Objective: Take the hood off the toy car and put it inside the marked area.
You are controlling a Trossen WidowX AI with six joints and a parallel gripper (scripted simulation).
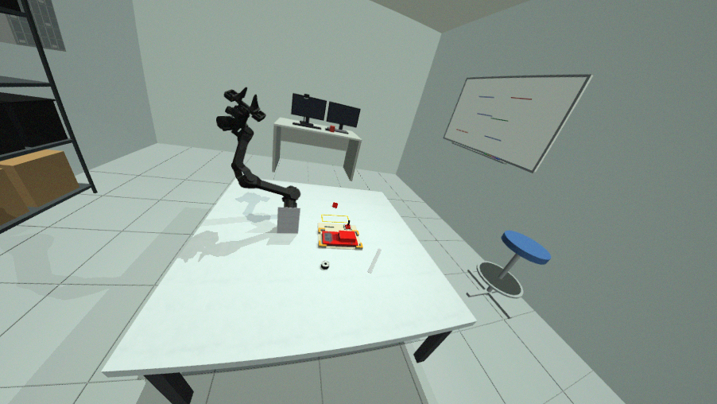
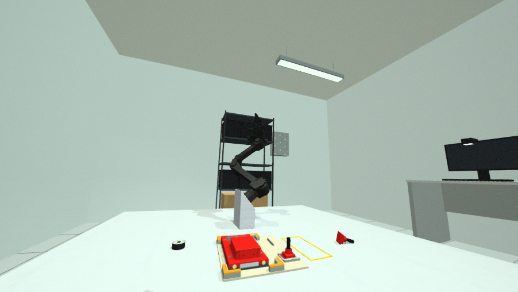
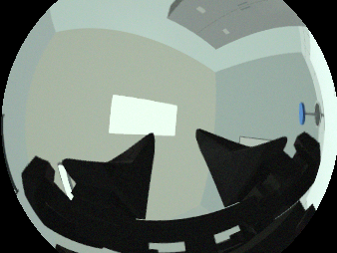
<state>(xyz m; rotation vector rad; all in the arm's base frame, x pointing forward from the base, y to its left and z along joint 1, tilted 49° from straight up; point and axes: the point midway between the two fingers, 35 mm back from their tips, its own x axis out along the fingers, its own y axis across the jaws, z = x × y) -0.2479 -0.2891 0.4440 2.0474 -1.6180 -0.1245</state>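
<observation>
Now: the hood 64 cm below my gripper tip, 52 cm ahead of it and 26 cm to the right of it. Round my gripper tip: black wheel (67 cm below, 43 cm to the right, 36 cm ahead); grey strip (68 cm below, 64 cm ahead, 42 cm to the right).
</observation>
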